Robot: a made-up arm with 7 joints.
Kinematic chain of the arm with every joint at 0, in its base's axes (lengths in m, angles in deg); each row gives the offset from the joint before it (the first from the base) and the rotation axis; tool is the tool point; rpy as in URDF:
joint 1: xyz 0 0 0 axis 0.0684 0.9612 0.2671
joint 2: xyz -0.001 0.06 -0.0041 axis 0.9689 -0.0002 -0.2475
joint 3: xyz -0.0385 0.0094 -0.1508 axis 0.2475 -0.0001 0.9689
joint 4: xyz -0.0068 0 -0.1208 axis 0.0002 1 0
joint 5: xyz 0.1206 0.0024 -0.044 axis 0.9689 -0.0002 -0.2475
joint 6: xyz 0.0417 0 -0.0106 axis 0.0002 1 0
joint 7: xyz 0.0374 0 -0.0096 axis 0.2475 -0.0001 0.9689
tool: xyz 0 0 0 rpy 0 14.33 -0.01
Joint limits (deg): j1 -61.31..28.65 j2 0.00..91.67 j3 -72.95..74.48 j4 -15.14..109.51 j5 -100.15..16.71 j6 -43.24..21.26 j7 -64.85..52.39
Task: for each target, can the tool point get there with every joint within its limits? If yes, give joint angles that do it. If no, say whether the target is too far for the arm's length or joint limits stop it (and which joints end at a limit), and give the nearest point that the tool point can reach.
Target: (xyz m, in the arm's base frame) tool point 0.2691 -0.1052 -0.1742
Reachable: yes | joints -51.71 14.33 -58.20 -4.00 -62.21 -21.70 -27.49
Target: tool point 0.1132 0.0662 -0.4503
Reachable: yes | joints -15.22 17.01 -50.29 45.97 -11.61 -4.16 20.52
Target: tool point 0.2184 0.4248 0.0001
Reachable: yes | joints -37.42 55.30 50.46 19.80 -82.27 -13.54 9.64
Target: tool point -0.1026 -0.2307 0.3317
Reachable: no: joint limits stop it (at a limit: joint 1, joint 2, joint 4, joint 6) | nearest point 0.0367 0.2464 0.2374 | short by 0.506 m
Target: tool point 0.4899 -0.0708 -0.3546
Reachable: no: too far | nearest point 0.3924 -0.0390 -0.2900 | short by 0.121 m
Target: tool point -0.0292 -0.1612 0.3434
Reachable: no: joint limits stop it (at a limit: joint 1, joint 2, joint 4, joint 6) | nearest point 0.0678 0.2383 0.2385 | short by 0.424 m
